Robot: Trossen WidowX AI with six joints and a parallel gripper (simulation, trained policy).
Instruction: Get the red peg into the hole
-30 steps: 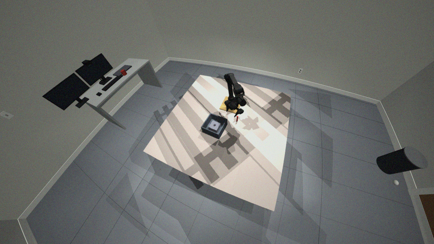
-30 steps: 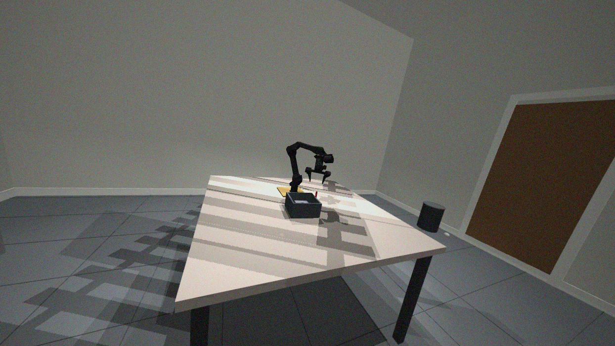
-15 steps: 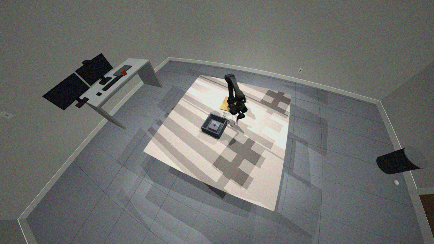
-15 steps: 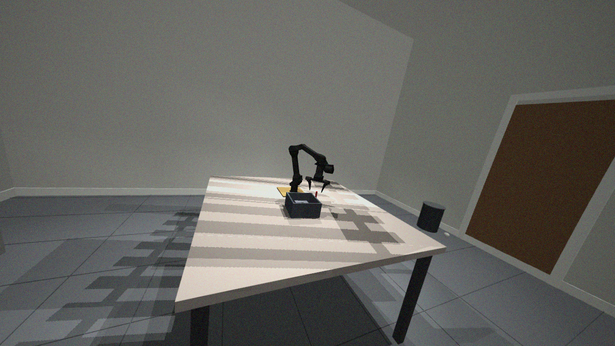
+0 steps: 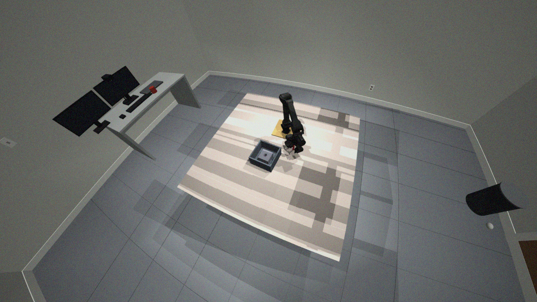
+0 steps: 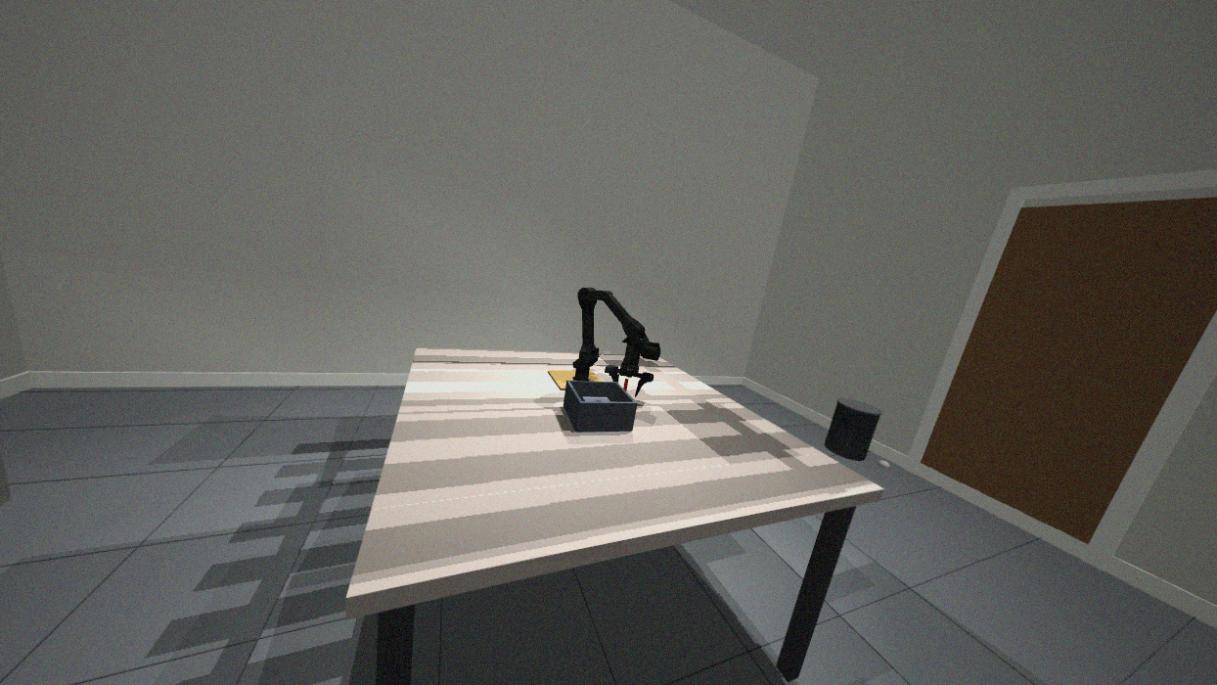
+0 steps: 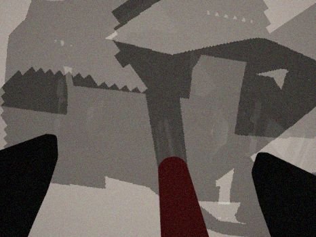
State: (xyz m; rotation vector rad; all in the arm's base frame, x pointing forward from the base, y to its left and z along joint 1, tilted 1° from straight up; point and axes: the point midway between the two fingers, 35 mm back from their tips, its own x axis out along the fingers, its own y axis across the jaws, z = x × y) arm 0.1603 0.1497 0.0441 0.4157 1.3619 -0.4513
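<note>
Now: the red peg 20 mm behind my gripper tip and 20 mm above it. Also, from my gripper tip: dark box 170 mm ahead, 150 mm to the right, 10 mm above; plate 170 mm ahead, 150 mm to the right, 20 mm above.
</note>
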